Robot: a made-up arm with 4 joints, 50 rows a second.
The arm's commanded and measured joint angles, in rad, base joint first. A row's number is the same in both.
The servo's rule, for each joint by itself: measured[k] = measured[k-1] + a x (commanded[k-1-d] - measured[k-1]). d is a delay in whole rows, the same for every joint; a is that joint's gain. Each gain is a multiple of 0.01, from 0.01 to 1. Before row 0 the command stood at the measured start. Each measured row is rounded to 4 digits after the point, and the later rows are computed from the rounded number. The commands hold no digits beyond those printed.
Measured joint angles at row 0: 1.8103, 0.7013, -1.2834, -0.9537
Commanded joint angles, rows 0 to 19: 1.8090, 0.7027, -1.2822, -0.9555; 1.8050, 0.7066, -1.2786, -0.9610; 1.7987, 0.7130, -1.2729, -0.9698; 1.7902, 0.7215, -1.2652, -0.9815; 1.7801, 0.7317, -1.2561, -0.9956; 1.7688, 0.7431, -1.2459, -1.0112; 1.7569, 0.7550, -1.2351, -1.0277; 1.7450, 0.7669, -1.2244, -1.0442; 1.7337, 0.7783, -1.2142, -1.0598; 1.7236, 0.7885, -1.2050, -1.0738; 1.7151, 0.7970, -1.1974, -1.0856; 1.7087, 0.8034, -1.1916, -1.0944; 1.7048, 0.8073, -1.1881, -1.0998; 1.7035, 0.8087, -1.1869, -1.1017; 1.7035, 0.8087, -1.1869, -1.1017; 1.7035, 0.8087, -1.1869, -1.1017; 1.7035, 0.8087, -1.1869, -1.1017; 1.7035, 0.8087, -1.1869, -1.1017; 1.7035, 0.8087, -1.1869, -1.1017; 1.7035, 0.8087, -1.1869, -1.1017
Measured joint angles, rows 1 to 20: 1.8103, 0.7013, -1.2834, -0.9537; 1.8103, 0.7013, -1.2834, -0.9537; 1.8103, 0.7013, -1.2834, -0.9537; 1.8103, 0.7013, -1.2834, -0.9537; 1.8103, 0.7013, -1.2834, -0.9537; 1.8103, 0.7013, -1.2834, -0.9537; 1.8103, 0.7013, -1.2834, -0.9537; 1.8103, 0.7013, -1.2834, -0.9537; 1.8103, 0.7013, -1.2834, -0.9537; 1.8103, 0.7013, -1.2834, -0.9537; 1.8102, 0.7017, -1.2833, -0.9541; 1.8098, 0.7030, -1.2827, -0.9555; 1.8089, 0.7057, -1.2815, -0.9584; 1.8074, 0.7100, -1.2795, -0.9630; 1.8052, 0.7159, -1.2767, -0.9695; 1.8023, 0.7232, -1.2730, -0.9778; 1.7987, 0.7318, -1.2685, -0.9878; 1.7944, 0.7413, -1.2632, -0.9991; 1.7895, 0.7513, -1.2573, -1.0112; 1.7842, 0.7613, -1.2510, -1.0237
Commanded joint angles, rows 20 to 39: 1.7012, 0.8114, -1.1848, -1.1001; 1.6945, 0.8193, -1.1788, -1.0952; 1.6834, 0.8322, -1.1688, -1.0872; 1.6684, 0.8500, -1.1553, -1.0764; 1.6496, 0.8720, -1.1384, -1.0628; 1.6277, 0.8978, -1.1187, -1.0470; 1.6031, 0.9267, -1.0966, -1.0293; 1.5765, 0.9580, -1.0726, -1.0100; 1.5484, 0.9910, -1.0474, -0.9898; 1.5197, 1.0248, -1.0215, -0.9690; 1.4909, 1.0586, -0.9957, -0.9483; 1.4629, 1.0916, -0.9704, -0.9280; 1.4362, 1.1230, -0.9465, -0.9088; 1.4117, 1.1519, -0.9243, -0.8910; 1.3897, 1.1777, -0.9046, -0.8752; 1.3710, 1.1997, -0.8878, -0.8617; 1.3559, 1.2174, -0.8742, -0.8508; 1.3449, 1.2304, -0.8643, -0.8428; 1.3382, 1.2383, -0.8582, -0.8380; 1.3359, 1.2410, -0.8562, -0.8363
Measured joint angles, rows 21 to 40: 1.7787, 0.7709, -1.2446, -1.0361; 1.7731, 0.7797, -1.2382, -1.0478; 1.7676, 0.7872, -1.2322, -1.0582; 1.7625, 0.7930, -1.2268, -1.0669; 1.7578, 0.7972, -1.2220, -1.0739; 1.7535, 0.8003, -1.2178, -1.0795; 1.7495, 0.8026, -1.2141, -1.0839; 1.7458, 0.8042, -1.2108, -1.0875; 1.7424, 0.8054, -1.2079, -1.0903; 1.7393, 0.8063, -1.2054, -1.0926; 1.7363, 0.8077, -1.2029, -1.0941; 1.7330, 0.8108, -1.2000, -1.0943; 1.7290, 0.8166, -1.1963, -1.0929; 1.7242, 0.8256, -1.1914, -1.0896; 1.7182, 0.8381, -1.1850, -1.0842; 1.7110, 0.8542, -1.1770, -1.0768; 1.7024, 0.8738, -1.1674, -1.0673; 1.6923, 0.8965, -1.1560, -1.0558; 1.6808, 0.9220, -1.1430, -1.0426; 1.6679, 0.9498, -1.1284, -1.0279
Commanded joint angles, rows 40 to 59: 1.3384, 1.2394, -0.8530, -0.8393; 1.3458, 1.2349, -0.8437, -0.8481; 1.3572, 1.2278, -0.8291, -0.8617; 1.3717, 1.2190, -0.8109, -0.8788; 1.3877, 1.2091, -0.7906, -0.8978; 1.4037, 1.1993, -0.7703, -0.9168; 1.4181, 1.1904, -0.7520, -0.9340; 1.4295, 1.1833, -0.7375, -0.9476; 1.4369, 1.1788, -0.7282, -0.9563; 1.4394, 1.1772, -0.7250, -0.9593; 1.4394, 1.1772, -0.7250, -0.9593; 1.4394, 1.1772, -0.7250, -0.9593; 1.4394, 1.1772, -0.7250, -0.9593; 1.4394, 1.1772, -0.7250, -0.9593; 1.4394, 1.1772, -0.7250, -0.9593; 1.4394, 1.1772, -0.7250, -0.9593; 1.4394, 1.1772, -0.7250, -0.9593; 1.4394, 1.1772, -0.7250, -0.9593; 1.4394, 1.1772, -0.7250, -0.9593; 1.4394, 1.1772, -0.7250, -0.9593
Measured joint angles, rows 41 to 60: 1.6537, 0.9792, -1.1125, -1.0120; 1.6384, 1.0095, -1.0954, -0.9952; 1.6222, 1.0401, -1.0775, -0.9779; 1.6054, 1.0703, -1.0591, -0.9605; 1.5881, 1.0993, -1.0406, -0.9434; 1.5707, 1.1264, -1.0223, -0.9271; 1.5535, 1.1510, -1.0045, -0.9118; 1.5368, 1.1724, -0.9877, -0.8980; 1.5209, 1.1902, -0.9722, -0.8860; 1.5061, 1.2039, -0.9583, -0.8761; 1.4927, 1.2135, -0.9457, -0.8687; 1.4809, 1.2193, -0.9335, -0.8646; 1.4710, 1.2216, -0.9210, -0.8640; 1.4631, 1.2209, -0.9078, -0.8670; 1.4571, 1.2177, -0.8937, -0.8732; 1.4528, 1.2127, -0.8789, -0.8819; 1.4500, 1.2067, -0.8637, -0.8923; 1.4484, 1.2004, -0.8486, -0.9034; 1.4475, 1.1946, -0.8342, -0.9140; 1.4469, 1.1899, -0.8211, -0.9231
